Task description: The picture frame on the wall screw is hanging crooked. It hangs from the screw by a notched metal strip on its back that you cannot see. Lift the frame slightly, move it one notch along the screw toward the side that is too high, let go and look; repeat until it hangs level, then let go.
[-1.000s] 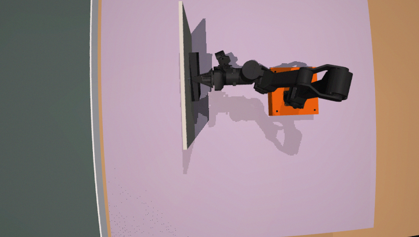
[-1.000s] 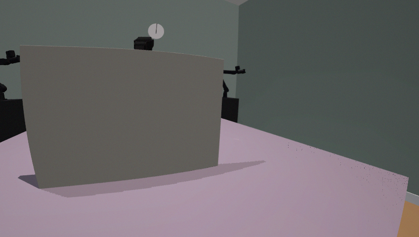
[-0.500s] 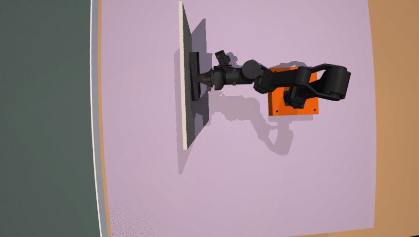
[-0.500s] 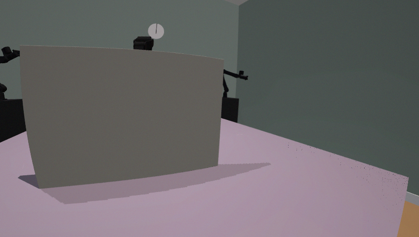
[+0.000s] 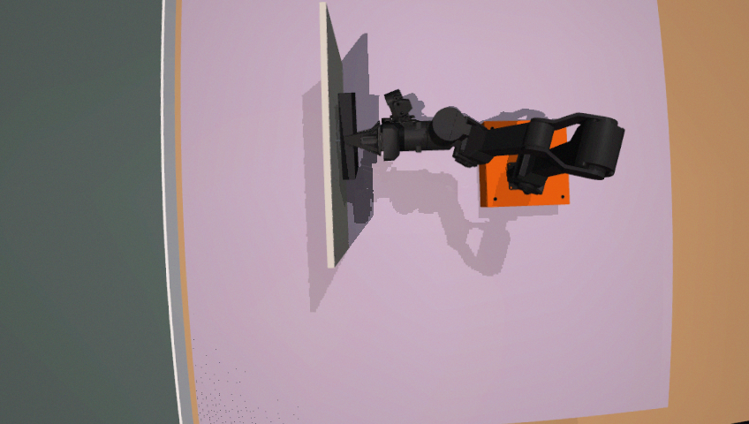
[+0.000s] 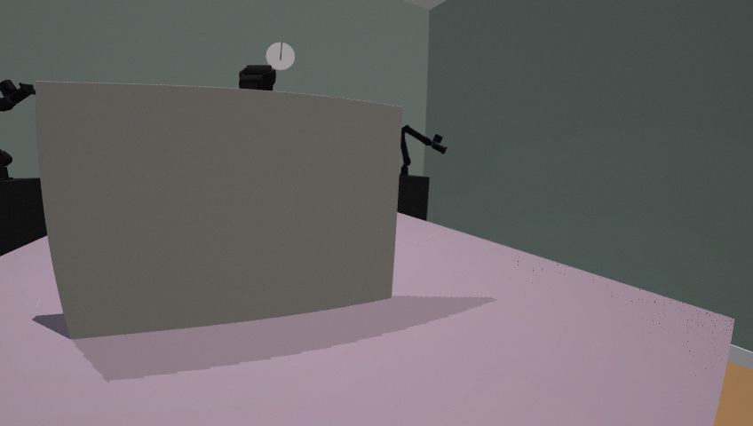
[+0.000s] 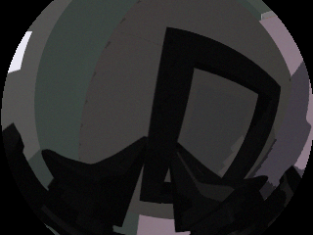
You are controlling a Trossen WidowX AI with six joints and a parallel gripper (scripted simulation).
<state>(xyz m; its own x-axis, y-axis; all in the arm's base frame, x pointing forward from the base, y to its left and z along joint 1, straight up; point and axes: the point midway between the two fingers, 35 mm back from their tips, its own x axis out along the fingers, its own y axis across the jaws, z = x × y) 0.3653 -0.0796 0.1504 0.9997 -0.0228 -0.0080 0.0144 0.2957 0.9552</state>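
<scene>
Now: gripper tip 5 cm above the picture frame and 2 cm to the left of it. The rest, counted from my gripper tip: wall panel: 6 cm below, 2 cm ahead.
</scene>
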